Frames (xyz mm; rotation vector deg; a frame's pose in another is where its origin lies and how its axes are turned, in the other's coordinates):
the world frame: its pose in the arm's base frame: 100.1 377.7 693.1 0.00 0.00 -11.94
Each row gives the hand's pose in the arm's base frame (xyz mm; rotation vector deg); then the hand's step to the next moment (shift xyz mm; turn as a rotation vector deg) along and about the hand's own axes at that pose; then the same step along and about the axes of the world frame.
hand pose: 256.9 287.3 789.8 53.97 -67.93 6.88
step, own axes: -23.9 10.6 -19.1 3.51 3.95 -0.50
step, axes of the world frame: -7.6 27.7 -14.9 -0.60 1.40 5.09
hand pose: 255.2 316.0 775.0 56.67 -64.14 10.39
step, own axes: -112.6 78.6 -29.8 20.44 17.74 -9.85
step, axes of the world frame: -98.5 87.3 -49.3 3.59 11.75 26.05
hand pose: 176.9 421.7 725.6 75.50 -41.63 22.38
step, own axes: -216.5 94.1 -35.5 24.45 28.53 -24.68
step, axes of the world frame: -221.0 41.1 -80.4 0.05 27.58 35.50
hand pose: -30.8 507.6 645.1 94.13 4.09 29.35
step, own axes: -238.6 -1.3 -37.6 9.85 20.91 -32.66
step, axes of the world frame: -212.9 -91.9 -67.5 -14.51 28.17 24.43
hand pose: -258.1 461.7 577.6 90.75 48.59 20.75
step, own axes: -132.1 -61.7 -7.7 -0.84 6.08 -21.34
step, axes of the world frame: -93.9 -108.6 -26.3 -15.59 11.87 10.45
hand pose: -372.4 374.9 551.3 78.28 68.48 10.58
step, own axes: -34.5 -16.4 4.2 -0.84 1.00 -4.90
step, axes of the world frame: -13.9 -35.6 4.4 -3.95 2.06 2.43
